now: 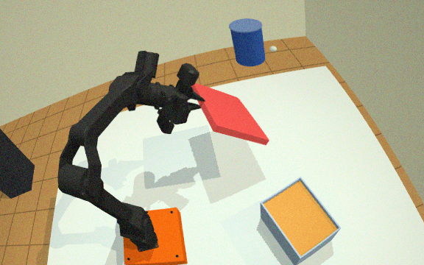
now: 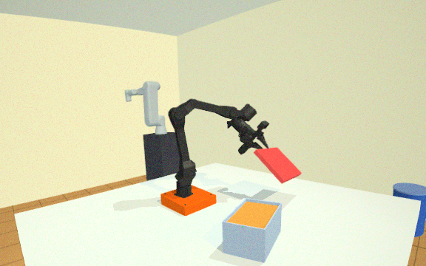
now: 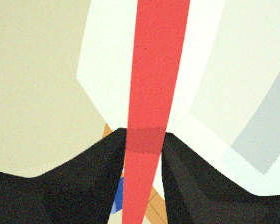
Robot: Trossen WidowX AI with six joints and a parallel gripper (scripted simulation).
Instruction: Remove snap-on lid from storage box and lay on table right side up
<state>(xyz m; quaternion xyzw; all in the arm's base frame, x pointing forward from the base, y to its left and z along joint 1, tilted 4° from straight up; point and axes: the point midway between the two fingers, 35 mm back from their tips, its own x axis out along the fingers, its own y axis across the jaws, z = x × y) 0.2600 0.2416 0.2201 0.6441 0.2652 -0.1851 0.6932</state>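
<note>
The red lid is 6 cm ahead of my gripper tip, 5 cm below it and 1 cm to the right of it. From my gripper tip the other things lie so: storage box: 37 cm to the right, 18 cm below, 11 cm ahead.
</note>
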